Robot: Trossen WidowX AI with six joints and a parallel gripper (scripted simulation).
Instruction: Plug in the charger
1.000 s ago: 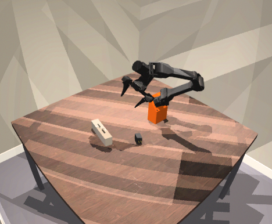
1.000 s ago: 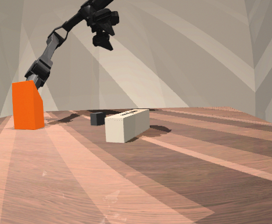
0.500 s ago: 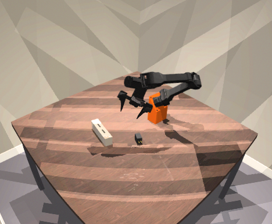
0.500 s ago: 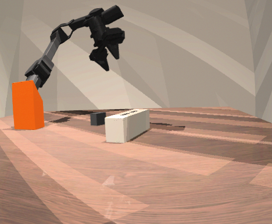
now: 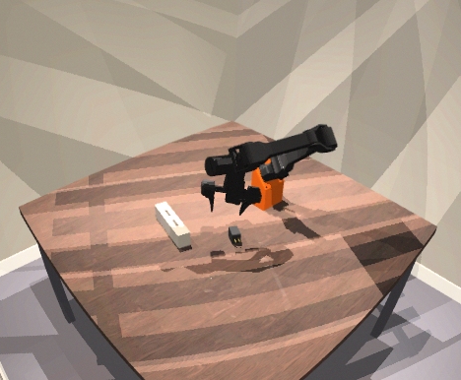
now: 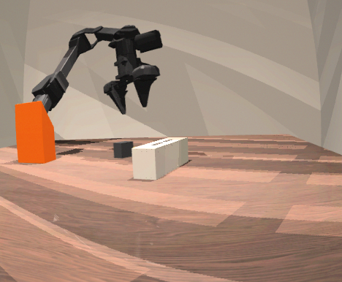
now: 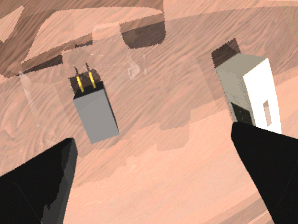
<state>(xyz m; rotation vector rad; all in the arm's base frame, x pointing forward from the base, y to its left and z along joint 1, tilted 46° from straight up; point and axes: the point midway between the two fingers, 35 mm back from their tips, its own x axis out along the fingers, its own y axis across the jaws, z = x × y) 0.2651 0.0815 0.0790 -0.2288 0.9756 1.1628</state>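
Right now my gripper tip is 100 mm above the charger, 30 mm past it and 20 mm to the right of it.
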